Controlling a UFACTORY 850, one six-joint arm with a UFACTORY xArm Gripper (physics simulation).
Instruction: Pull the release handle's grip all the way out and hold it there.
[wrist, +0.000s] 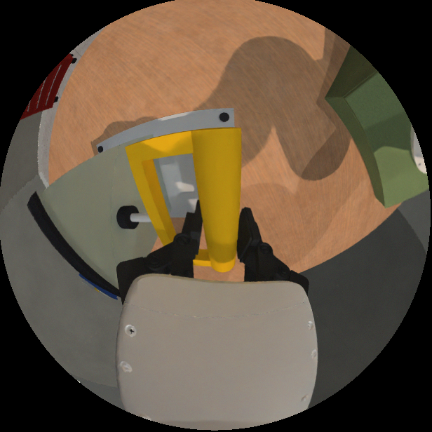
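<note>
The release handle (165, 144) is a yellow rectangular loop in front of a grey mounting plate (192, 119) with black bolts. Its thick round grip (217, 175) runs down the middle of the wrist view, and its lower end lies between the black fingers. My gripper (220, 215) is shut on the grip, with one finger against each side of it. Part of the loop's lower left is hidden behind the left finger. How far the grip stands out from the plate cannot be read exactly from this view.
A pale green translucent panel (85, 200) with a black knob (127, 217) on a light rod is left of the handle. A black curved strip (65, 245) edges it. A green block (377, 120) stands at the right, a red slatted object (49, 92) at upper left, on or beyond the wooden table (150, 55).
</note>
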